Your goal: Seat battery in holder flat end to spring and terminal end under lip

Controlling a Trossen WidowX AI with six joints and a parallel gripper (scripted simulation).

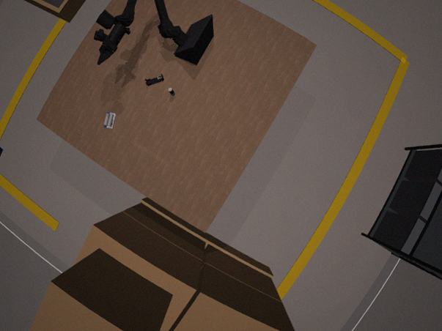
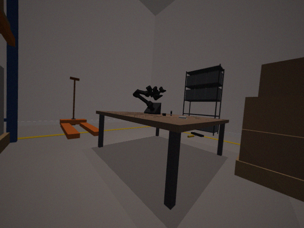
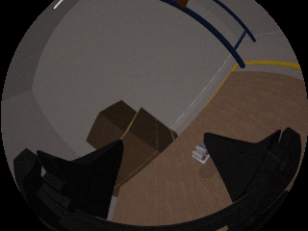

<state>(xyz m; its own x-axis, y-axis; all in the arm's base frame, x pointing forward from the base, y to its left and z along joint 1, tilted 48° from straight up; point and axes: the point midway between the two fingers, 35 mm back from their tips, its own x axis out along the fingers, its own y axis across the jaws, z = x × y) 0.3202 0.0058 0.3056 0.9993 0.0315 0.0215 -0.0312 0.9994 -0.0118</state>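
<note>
Right now my gripper tip is 8 cm past the battery, 30 cm to the right of it and 23 cm above it.
</note>
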